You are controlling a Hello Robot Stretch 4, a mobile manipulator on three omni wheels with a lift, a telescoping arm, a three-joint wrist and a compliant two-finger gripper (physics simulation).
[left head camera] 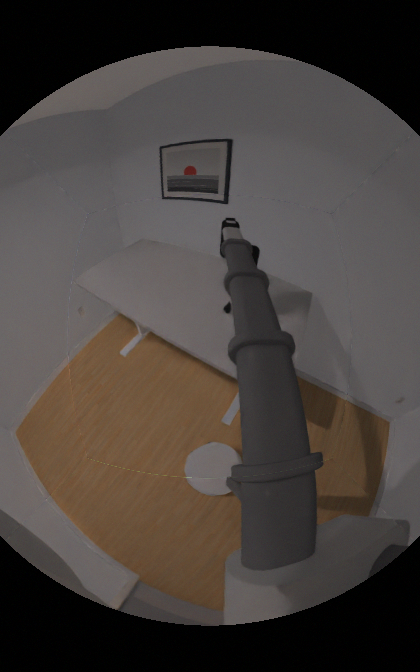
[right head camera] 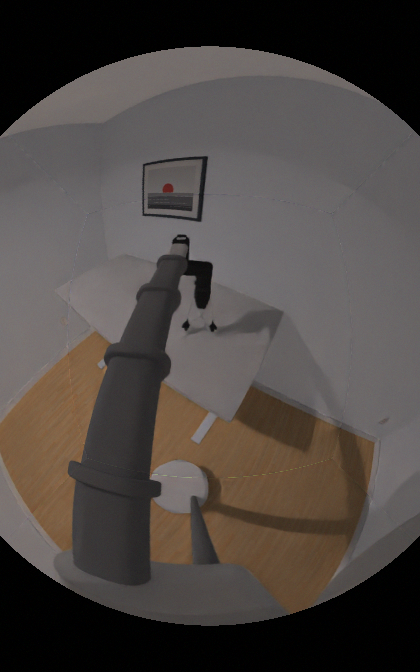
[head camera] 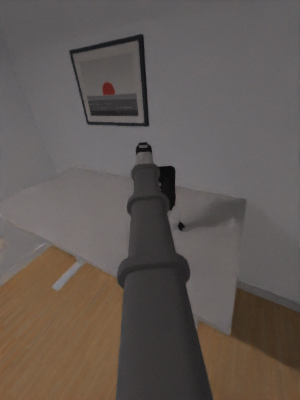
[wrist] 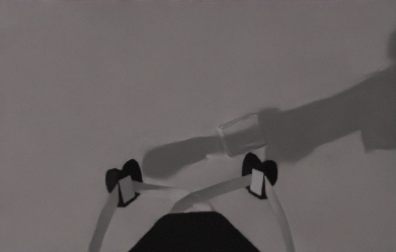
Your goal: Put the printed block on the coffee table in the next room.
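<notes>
A small pale block (wrist: 243, 135) lies on the white table (head camera: 65, 200) (left head camera: 150, 280) (right head camera: 225, 380) (wrist: 75, 75). In the wrist view it sits partly in the arm's shadow, a little above the right fingertip, and its colour nearly matches the table top. I cannot make it out in the head views. My gripper (right head camera: 199, 326) (wrist: 192, 170) points down over the table, open, its fingertips wide apart with no object between them. In the head camera and left head camera views the arm hides part of the gripper. The coffee table does not show.
A framed picture (head camera: 112, 82) (left head camera: 196, 171) (right head camera: 174, 189) hangs on the wall behind the table. The table's white feet (left head camera: 134, 345) (right head camera: 204, 428) rest on the wooden floor. A round white disc (left head camera: 212, 468) (right head camera: 180, 486) is low beside my arm. Walls enclose the room.
</notes>
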